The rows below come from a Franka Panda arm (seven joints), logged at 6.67 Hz.
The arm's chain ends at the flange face. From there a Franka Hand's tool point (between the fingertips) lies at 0.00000 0.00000 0.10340 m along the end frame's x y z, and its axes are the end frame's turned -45 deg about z.
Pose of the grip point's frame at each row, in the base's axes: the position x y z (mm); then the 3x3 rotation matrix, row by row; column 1 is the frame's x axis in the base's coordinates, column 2 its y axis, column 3 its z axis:
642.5 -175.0 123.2; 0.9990 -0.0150 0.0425; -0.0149 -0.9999 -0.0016; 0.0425 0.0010 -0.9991
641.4 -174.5 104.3; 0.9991 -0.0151 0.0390; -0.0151 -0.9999 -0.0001; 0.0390 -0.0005 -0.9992
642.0 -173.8 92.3; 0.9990 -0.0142 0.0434; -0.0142 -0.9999 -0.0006; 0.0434 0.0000 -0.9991
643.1 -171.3 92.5; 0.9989 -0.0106 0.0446; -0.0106 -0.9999 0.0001; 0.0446 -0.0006 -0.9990
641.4 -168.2 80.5; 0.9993 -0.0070 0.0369; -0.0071 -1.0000 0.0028; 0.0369 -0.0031 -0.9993
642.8 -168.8 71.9; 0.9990 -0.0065 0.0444; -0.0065 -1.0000 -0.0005; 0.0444 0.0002 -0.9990
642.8 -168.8 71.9; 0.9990 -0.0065 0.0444; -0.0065 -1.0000 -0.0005; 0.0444 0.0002 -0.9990
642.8 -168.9 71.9; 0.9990 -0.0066 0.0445; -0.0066 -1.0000 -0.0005; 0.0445 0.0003 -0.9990
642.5 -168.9 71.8; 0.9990 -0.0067 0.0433; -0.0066 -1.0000 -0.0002; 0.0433 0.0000 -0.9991
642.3 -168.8 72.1; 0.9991 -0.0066 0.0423; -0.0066 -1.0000 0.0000; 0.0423 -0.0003 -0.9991
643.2 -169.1 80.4; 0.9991 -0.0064 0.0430; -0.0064 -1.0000 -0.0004; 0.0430 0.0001 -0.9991
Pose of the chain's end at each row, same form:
638.1 -174.8 226.5; 0.6958 -0.7170 0.0425; -0.7176 -0.6965 -0.0016; 0.0308 -0.0293 -0.9991
637.4 -174.5 207.6; 0.6958 -0.7171 0.0390; -0.7177 -0.6964 -0.0001; 0.0272 -0.0279 -0.9992
637.5 -173.7 195.6; 0.6964 -0.7164 0.0434; -0.7171 -0.6970 -0.0006; 0.0307 -0.0307 -0.9991
638.5 -171.3 195.8; 0.6988 -0.7138 0.0446; -0.7145 -0.6995 0.0001; 0.0311 -0.0320 -0.9990
637.6 -168.5 183.8; 0.7017 -0.7116 0.0369; -0.7121 -0.7021 0.0028; 0.0239 -0.0283 -0.9993
638.2 -168.7 175.2; 0.7018 -0.7110 0.0444; -0.7117 -0.7025 -0.0005; 0.0315 -0.0313 -0.9990
638.2 -168.7 175.2; 0.7018 -0.7110 0.0444; -0.7117 -0.7025 -0.0005; 0.0315 -0.0313 -0.9990
638.2 -168.8 175.2; 0.7017 -0.7111 0.0445; -0.7118 -0.7024 -0.0005; 0.0317 -0.0313 -0.9990
638.0 -168.9 175.1; 0.7017 -0.7111 0.0433; -0.7118 -0.7024 -0.0002; 0.0306 -0.0306 -0.9991
637.9 -168.8 175.4; 0.7018 -0.7111 0.0423; -0.7118 -0.7024 0.0000; 0.0297 -0.0301 -0.9991
638.8 -169.1 183.7; 0.7019 -0.7110 0.0430; -0.7116 -0.7026 -0.0004; 0.0305 -0.0303 -0.9991

